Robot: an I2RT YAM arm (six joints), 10 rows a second.
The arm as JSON. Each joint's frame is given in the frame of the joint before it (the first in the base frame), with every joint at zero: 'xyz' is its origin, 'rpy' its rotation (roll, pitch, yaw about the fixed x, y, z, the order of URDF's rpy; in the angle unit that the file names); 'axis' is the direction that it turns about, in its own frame. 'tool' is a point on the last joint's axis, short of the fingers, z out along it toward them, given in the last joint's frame.
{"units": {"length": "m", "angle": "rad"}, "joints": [
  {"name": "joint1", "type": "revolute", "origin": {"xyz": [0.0, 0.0, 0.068], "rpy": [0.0, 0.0, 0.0]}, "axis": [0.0, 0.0, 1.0]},
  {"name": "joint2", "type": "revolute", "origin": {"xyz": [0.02, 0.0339, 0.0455], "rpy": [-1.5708, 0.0, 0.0]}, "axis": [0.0, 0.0, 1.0]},
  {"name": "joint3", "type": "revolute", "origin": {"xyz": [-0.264, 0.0, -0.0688], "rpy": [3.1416, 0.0, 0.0]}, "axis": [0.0, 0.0, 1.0]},
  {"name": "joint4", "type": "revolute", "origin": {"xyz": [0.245, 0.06, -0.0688], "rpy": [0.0, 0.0, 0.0]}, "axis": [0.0, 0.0, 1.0]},
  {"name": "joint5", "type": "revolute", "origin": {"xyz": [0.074, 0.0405, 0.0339], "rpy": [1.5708, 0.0, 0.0]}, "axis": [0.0, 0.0, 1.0]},
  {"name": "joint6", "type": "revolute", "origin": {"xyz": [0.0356, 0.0, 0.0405], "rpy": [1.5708, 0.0, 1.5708]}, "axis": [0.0, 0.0, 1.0]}
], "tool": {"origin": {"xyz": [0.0, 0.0, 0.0], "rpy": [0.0, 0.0, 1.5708]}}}
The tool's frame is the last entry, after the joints.
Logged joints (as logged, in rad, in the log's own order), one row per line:
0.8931, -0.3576, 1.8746, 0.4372, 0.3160, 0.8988
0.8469, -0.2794, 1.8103, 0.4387, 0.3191, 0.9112
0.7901, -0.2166, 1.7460, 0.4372, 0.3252, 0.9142
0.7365, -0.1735, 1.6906, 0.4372, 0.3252, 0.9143
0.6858, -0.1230, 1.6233, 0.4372, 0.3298, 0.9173
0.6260, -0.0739, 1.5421, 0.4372, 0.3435, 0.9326
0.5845, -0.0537, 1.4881, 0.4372, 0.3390, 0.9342
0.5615, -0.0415, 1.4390, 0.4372, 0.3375, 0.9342
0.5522, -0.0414, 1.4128, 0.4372, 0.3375, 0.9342
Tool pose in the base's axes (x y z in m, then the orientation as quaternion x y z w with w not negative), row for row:
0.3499, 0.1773, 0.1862, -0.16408, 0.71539, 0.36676, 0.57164
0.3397, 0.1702, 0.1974, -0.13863, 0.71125, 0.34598, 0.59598
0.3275, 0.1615, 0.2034, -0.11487, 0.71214, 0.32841, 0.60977
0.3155, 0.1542, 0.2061, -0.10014, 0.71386, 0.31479, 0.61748
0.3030, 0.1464, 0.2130, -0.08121, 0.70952, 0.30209, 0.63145
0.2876, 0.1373, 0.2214, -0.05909, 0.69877, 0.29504, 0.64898
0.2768, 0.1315, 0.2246, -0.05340, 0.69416, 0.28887, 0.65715
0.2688, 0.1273, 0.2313, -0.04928, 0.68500, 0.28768, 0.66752
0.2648, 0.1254, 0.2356, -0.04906, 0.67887, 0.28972, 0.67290
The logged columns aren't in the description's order. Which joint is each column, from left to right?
Columns, left to right: joint3, joint5, joint2, joint1, joint6, joint4.
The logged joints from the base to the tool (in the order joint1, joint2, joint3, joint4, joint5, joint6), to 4 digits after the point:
0.4372, 1.8746, 0.8931, 0.8988, -0.3576, 0.3160
0.4387, 1.8103, 0.8469, 0.9112, -0.2794, 0.3191
0.4372, 1.7460, 0.7901, 0.9142, -0.2166, 0.3252
0.4372, 1.6906, 0.7365, 0.9143, -0.1735, 0.3252
0.4372, 1.6233, 0.6858, 0.9173, -0.1230, 0.3298
0.4372, 1.5421, 0.6260, 0.9326, -0.0739, 0.3435
0.4372, 1.4881, 0.5845, 0.9342, -0.0537, 0.3390
0.4372, 1.4390, 0.5615, 0.9342, -0.0415, 0.3375
0.4372, 1.4128, 0.5522, 0.9342, -0.0414, 0.3375

